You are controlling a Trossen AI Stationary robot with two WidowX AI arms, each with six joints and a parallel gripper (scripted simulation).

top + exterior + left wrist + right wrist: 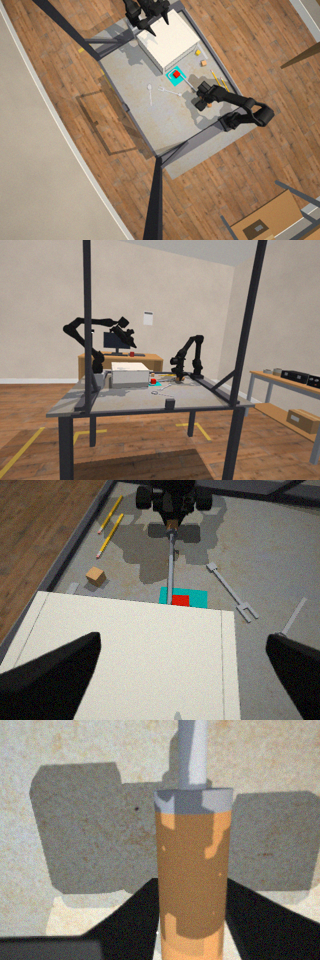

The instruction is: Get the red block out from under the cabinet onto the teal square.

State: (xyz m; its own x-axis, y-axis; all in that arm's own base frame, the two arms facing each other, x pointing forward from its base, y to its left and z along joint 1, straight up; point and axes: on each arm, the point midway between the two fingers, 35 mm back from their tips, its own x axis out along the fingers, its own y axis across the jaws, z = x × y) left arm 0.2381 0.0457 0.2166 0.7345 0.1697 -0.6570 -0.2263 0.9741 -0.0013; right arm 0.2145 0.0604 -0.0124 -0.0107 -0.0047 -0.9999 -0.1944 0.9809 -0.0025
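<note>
The red block is 27 cm to the left of my right hand, 2 cm below it and 2 cm behind it. From my right hand the other things lie so: teal square: 27 cm to the left, 4 cm below, 2 cm behind; fork: 22 cm to the left, 13 cm behind, 3 cm below; wooden cube: 20 cm to the left, 18 cm ahead, 2 cm below.
</note>
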